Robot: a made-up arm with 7 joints.
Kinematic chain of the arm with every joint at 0, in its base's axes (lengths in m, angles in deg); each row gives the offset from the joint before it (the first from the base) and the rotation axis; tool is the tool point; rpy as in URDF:
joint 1: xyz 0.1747 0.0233 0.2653 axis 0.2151 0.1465 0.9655
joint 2: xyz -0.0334 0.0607 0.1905 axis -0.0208 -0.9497 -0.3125
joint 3: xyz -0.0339 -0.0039 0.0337 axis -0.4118 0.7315 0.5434
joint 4: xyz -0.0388 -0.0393 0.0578 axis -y
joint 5: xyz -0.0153 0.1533 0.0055 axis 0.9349 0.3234 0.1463
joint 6: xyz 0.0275 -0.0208 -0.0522 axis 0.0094 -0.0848 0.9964
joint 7: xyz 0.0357 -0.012 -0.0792 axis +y
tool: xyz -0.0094 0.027 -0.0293 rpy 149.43 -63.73 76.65
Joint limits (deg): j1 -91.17..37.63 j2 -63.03..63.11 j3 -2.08..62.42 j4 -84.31..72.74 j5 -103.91..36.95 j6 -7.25..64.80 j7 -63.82..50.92
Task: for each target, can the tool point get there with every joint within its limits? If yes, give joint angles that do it. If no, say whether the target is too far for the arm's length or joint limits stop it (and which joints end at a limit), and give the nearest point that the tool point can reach.
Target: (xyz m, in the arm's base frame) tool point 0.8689 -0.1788 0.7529
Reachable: no: too far | nearest point 0.4652 0.0902 0.5051 | short by 0.545 m
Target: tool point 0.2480 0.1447 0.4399
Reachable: yes | joints -29.33 52.34 14.19 26.32 -11.13 2.54 -4.40
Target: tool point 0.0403 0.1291 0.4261
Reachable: yes | joints 14.63 -29.77 44.17 31.27 -5.63 12.28 -26.72
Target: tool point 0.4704 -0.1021 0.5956
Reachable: no: joint limits stop it (at a limit: joint 1, joint 2, joint 3, joint 5, joint 6, joint 7) | nearest point 0.3561 0.0058 0.5499 | short by 0.164 m
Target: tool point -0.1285 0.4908 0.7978
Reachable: no: too far | nearest point 0.0018 0.3144 0.6379 | short by 0.271 m
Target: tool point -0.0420 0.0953 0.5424
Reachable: yes | joints 3.85 -28.51 32.83 -33.57 1.97 27.89 28.68
